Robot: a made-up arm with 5 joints. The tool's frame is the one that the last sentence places.
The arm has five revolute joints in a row. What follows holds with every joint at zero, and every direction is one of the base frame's. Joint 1 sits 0.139 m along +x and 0.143 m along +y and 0.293 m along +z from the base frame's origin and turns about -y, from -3.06 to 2.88 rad. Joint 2 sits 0.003 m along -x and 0.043 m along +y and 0.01 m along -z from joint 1 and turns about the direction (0.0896, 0.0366, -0.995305), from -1.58 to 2.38 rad. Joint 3 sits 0.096 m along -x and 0.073 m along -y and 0.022 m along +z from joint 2 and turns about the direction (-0.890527, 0.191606, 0.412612), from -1 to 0.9 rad. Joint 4 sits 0.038 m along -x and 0.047 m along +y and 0.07 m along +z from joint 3 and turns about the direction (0.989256, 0.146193, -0.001), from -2.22 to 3.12 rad. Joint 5 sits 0.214 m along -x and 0.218 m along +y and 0.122 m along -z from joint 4 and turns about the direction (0.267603, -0.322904, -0.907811), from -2.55 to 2.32 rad. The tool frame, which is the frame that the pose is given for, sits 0.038 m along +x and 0.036 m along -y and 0.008 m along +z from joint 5; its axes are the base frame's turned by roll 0.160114, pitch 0.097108 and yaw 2.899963 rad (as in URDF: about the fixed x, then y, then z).
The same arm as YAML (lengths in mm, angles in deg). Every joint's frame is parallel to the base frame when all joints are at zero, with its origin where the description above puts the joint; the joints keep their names.
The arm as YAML. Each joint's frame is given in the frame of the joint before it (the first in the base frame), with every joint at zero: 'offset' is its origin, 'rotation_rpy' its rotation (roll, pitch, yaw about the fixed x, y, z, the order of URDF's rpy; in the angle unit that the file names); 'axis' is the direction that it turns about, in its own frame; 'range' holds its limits. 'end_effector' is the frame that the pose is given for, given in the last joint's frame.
length_unit: mm
angle_unit: deg
chain:
  - id: joint 1
    offset: [139.0, 143.0, 293.0]
    rotation_rpy: [0.0, 0.0, 0.0]
    axis: "-y"
    range: [-175.33, 165.01]
  - id: joint 2
    offset: [-3.0, 43.0, -10.0]
    rotation_rpy: [0.0, 0.0, 0.0]
    axis: [0.0896, 0.0366, -0.995305]
    range: [-90.53, 136.36]
  - id: joint 3
    offset: [-96.0, -73.0, 22.0]
    rotation_rpy: [0.0, 0.0, 0.0]
    axis: [-0.890527, 0.191606, 0.412612]
    range: [-57.3, 51.57]
  - id: joint 4
    offset: [-38.0, 47.0, 70.0]
    rotation_rpy: [0.0, 0.0, 0.0]
    axis: [0.989256, 0.146193, -0.001]
    range: [-127.2, 178.76]
  - id: joint 5
    offset: [-214.0, 218.0, -122.0]
    rotation_rpy: [0.0, 0.0, 0.0]
    axis: [0.267603, -0.322904, -0.907811]
    range: [-146.1, 132.93]
end_effector:
  offset: [38.0, -36.0, 8.0]
  rotation_rpy: [9.17, 5.56, 166.16]

